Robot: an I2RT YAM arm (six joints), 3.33 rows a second.
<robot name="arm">
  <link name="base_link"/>
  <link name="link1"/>
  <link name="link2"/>
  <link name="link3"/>
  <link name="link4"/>
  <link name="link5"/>
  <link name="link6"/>
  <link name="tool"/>
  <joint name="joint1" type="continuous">
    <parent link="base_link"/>
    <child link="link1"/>
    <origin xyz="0 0 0.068" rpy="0 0 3.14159"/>
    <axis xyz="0 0 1"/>
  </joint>
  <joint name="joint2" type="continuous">
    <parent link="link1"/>
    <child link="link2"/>
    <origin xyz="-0.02 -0.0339 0.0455" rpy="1.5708 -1.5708 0"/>
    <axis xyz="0 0 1"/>
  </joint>
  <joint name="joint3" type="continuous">
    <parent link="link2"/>
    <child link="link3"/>
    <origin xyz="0 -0.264 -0.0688" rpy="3.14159 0 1.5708"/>
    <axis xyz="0 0 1"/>
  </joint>
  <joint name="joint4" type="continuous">
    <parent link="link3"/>
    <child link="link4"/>
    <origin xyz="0.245 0.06 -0.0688" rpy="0 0 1.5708"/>
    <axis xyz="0 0 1"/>
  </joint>
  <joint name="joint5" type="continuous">
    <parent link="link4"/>
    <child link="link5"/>
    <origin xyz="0.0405 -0.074 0.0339" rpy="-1.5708 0 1.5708"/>
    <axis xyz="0 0 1"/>
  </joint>
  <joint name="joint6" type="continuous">
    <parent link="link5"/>
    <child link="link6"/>
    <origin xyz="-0.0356 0 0.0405" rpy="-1.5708 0 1.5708"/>
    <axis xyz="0 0 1"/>
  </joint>
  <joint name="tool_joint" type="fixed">
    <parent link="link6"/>
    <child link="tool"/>
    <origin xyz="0 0 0" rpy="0 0 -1.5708"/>
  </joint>
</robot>
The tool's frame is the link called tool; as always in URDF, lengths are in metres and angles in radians. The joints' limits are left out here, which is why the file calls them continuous.
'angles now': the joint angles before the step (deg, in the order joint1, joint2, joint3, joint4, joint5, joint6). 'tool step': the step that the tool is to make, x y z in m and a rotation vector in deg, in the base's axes. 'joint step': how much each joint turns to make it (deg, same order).
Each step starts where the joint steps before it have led.
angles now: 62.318 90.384 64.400 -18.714 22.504 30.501
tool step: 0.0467 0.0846 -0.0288 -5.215 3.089 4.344
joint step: -0.533 22.968 22.847 -4.658 -3.528 -3.610
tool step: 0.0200 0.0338 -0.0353 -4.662 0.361 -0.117
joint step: -0.092 11.526 10.308 -2.644 1.492 -1.231
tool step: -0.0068 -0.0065 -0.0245 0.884 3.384 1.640
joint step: 0.091 -0.241 -5.771 4.452 -3.659 0.794
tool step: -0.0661 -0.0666 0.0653 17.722 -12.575 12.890
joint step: 3.604 -27.221 -30.064 26.610 -4.576 -9.029
